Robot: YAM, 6 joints.
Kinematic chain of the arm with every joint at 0, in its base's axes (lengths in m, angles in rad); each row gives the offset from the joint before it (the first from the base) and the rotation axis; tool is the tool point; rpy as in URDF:
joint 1: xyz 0 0 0.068 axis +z
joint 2: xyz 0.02 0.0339 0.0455 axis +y
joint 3: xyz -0.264 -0.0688 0 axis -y
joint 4: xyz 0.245 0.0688 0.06 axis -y
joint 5: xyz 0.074 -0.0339 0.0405 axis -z
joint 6: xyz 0.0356 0 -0.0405 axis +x
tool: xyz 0 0 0 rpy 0 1.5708 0
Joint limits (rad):
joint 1: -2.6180..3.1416
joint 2: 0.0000..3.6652
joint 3: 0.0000..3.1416
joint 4: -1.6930..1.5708
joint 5: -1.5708..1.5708
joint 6: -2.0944..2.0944
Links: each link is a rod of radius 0.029 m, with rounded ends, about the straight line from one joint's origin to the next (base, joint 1, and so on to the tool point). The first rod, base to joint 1, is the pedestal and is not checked.
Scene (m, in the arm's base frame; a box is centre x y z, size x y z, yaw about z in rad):
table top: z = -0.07
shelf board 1: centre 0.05 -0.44 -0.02 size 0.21 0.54 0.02 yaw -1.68
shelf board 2: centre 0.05 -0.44 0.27 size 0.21 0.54 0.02 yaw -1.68
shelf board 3: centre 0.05 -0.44 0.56 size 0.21 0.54 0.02 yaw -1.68
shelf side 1: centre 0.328 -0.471 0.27 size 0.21 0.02 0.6 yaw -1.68
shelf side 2: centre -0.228 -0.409 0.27 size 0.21 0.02 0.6 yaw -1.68
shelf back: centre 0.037 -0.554 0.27 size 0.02 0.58 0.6 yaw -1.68
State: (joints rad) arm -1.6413 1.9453 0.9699 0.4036 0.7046 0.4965
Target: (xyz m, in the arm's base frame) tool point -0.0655 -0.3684 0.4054
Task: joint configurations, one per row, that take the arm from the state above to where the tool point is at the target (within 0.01 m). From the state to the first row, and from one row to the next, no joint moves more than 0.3 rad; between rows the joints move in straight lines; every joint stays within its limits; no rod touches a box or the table.
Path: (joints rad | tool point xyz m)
1: -1.6199 1.6504 0.6734 0.3198 0.7651 0.4965 | -0.0397 -0.3051 0.1463
2: -1.5986 1.3554 0.3770 0.2359 0.8257 0.4965 | -0.0323 -0.2216 0.1353
3: -1.6388 1.1782 0.6417 0.3351 0.8054 0.4965 | -0.0431 -0.2546 0.2640
4: -1.6791 1.0010 0.9063 0.4342 0.7852 0.4965 | -0.0489 -0.2167 0.4054
5: -1.6823 1.2929 1.1271 0.4708 0.7423 0.4965 | -0.0567 -0.2902 0.4162
6: -1.6855 1.5847 1.3480 0.5075 0.6995 0.4965 | -0.0655 -0.3684 0.4054

